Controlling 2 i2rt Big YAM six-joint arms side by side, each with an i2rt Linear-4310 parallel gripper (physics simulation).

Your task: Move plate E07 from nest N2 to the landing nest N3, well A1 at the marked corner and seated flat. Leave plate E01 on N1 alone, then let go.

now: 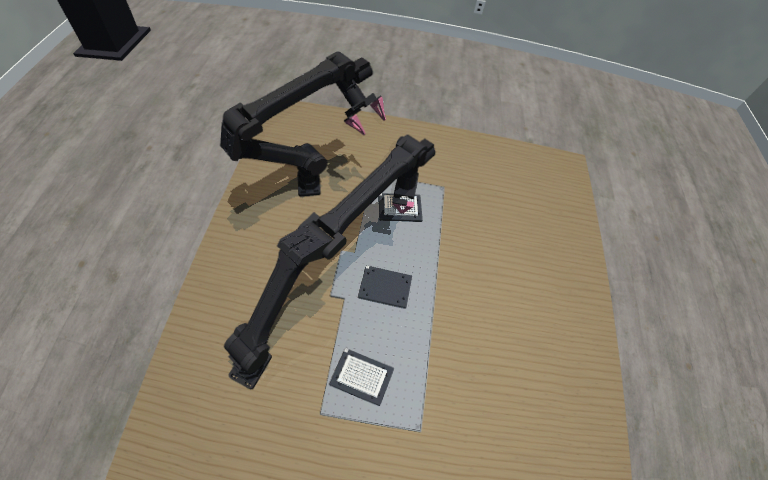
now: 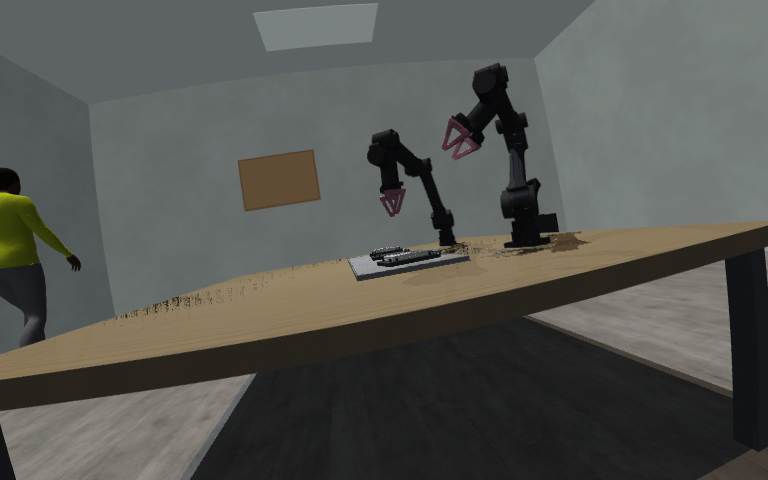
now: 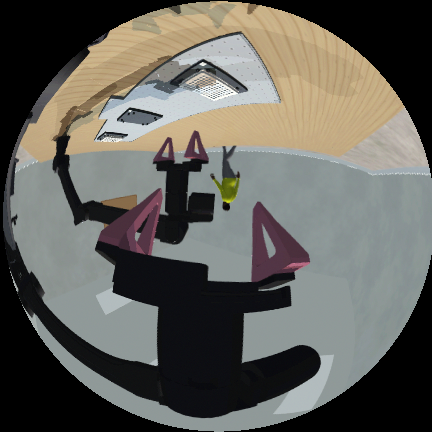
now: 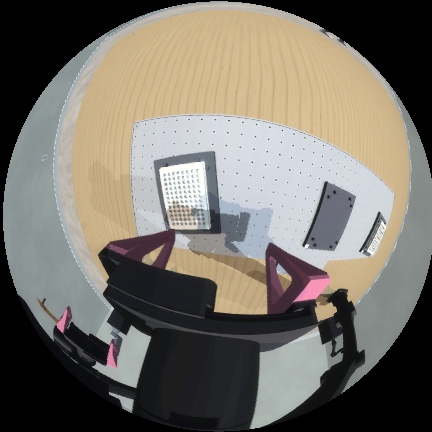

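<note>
A white well plate (image 1: 389, 204) (image 3: 215, 90) (image 4: 185, 190) sits in the far dark nest (image 1: 403, 218) (image 4: 211, 170). Another white plate (image 1: 362, 374) (image 3: 113, 137) (image 4: 376, 240) sits in the near nest (image 1: 356, 395). The middle nest (image 1: 385, 286) (image 3: 140, 116) (image 4: 331, 215) is empty, with a small white mark at one corner. Plate and nest labels are not readable. My right gripper (image 1: 403, 207) (image 2: 392, 215) (image 3: 181, 133) (image 4: 220, 241) is open and empty, pointing down high above the far plate. My left gripper (image 1: 373, 126) (image 2: 449, 153) (image 4: 88, 325) is open and empty, high beyond the board.
The nests stand in a row on a light perforated board (image 1: 421, 249) (image 3: 252, 75) (image 4: 250, 145) on the wooden table (image 1: 521, 283) (image 2: 283, 316). The right arm reaches diagonally beside the board. The left arm's base stands at the board's far left. A person (image 2: 19, 243) (image 3: 229, 187) stands beyond the table.
</note>
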